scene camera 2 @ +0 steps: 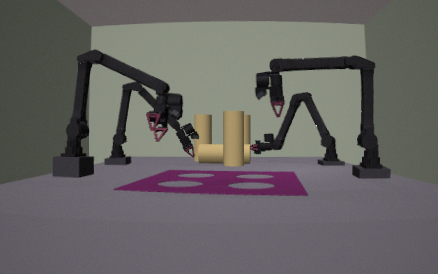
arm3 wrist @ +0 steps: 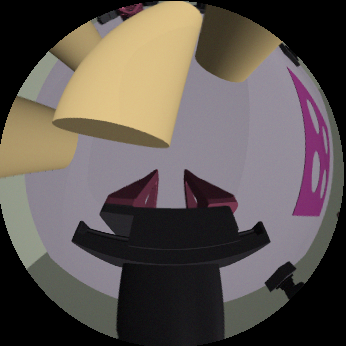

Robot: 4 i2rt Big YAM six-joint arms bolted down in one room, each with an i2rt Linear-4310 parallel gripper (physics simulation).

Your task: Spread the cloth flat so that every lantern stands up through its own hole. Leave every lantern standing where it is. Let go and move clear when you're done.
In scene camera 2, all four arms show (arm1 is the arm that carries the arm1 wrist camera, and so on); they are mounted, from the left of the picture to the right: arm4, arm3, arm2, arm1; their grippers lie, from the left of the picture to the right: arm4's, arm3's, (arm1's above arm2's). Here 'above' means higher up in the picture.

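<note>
The magenta cloth (arm3 wrist: 300,200) (scene camera 2: 215,186) lies flat on the table in front of the lanterns, its four holes empty. Three tan lanterns stand upright: front (scene camera 2: 233,137), back left (scene camera 2: 203,125), back right (scene camera 2: 247,127). Another lantern (scene camera 2: 211,153) lies on its side, partly behind the front one. In the wrist view, a large lantern (arm3 wrist: 130,75) shows its end face. Arm3's gripper (arm3 wrist: 171,172) (scene camera 2: 192,155) is open and empty near the lying lantern. Arm4's gripper (scene camera 2: 157,130) is open above the cloth. Arm1's gripper (scene camera 2: 278,116) hangs high; arm2's gripper (scene camera 2: 251,147) is beside the lying lantern's right end; their finger gaps are unclear.
Arm bases stand on the table at front left (scene camera 2: 73,166), back left (scene camera 2: 118,160), back right (scene camera 2: 331,161) and front right (scene camera 2: 371,171). In the wrist view, more lanterns show at the left (arm3 wrist: 37,142), upper left (arm3 wrist: 77,45) and upper right (arm3 wrist: 235,45).
</note>
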